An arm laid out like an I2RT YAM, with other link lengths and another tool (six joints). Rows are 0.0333 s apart.
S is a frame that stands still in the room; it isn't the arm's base.
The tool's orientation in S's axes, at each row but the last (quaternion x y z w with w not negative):
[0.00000, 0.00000, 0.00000, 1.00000]
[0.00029, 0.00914, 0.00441, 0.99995]
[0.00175, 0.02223, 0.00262, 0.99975]
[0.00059, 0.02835, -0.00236, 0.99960]
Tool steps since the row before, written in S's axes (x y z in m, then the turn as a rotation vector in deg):
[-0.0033, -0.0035, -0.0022, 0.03, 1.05, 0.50]
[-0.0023, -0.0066, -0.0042, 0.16, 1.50, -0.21]
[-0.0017, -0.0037, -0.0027, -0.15, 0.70, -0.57]
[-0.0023, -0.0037, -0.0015, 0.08, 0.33, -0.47]
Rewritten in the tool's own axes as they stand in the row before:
[-0.0033, -0.0035, -0.0022, 0.03, 1.05, 0.50]
[-0.0023, -0.0066, -0.0042, 0.18, 1.50, -0.21]
[-0.0016, -0.0037, -0.0028, -0.12, 0.70, -0.58]
[-0.0022, -0.0037, -0.0016, 0.10, 0.33, -0.47]

